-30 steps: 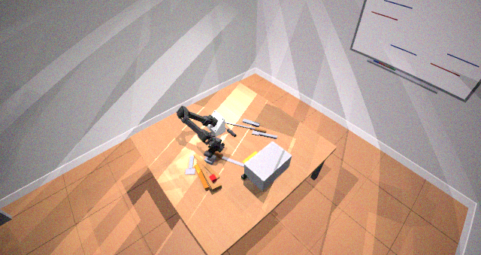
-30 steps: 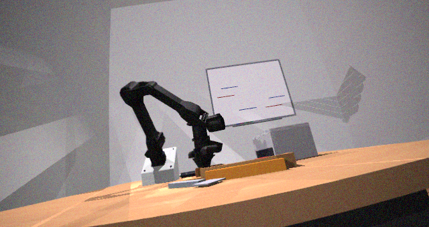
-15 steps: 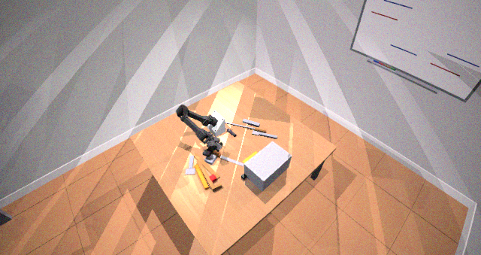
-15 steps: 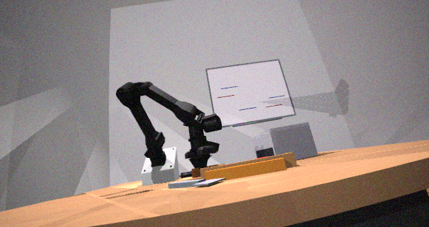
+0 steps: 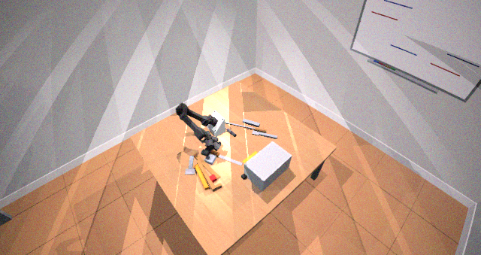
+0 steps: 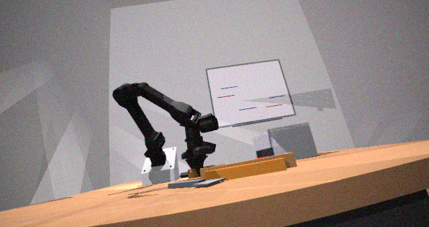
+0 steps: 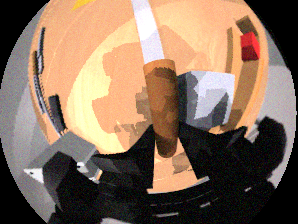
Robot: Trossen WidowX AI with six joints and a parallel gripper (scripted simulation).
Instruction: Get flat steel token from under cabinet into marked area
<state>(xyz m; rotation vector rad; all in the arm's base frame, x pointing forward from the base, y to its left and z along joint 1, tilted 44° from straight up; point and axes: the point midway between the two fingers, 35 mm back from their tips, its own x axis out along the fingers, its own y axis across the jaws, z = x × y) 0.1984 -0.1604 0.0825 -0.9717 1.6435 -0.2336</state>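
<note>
The grey block is 6 cm ahead of my gripper tip, 4 cm to the right of it and 1 cm above it. Round my gripper tip: orange bar 15 cm ahead, 18 cm to the right, 1 cm above; thin wooden stick 8 cm ahead, 10 cm to the right; red block 22 cm ahead, 12 cm to the right, 1 cm above.
</note>
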